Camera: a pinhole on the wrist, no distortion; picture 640 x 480 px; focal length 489.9 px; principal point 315.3 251.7 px. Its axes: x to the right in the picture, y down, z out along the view. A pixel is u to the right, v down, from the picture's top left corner.
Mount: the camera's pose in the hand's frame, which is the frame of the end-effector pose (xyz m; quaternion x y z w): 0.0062 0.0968 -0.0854 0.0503 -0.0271 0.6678 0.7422
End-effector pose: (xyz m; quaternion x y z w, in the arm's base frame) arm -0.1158 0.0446 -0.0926 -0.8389 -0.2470 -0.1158 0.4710
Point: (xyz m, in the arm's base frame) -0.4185 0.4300 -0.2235
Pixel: 40.9 426.9
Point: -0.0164 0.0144 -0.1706
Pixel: 519.5 100.3
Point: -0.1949 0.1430 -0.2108
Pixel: 156.5 440.2
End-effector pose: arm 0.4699 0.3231 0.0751 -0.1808 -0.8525 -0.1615 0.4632
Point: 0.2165 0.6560 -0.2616
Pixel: 396.2 367.7
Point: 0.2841 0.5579 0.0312
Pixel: 410.4 150.1
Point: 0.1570 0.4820 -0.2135
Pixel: 243.8 318.6
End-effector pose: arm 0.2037 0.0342 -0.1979 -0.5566 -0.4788 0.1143 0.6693
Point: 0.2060 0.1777 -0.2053
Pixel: 288.5 18.0
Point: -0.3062 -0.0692 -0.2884
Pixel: outside the picture
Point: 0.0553 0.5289 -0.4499
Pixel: 610.5 173.0
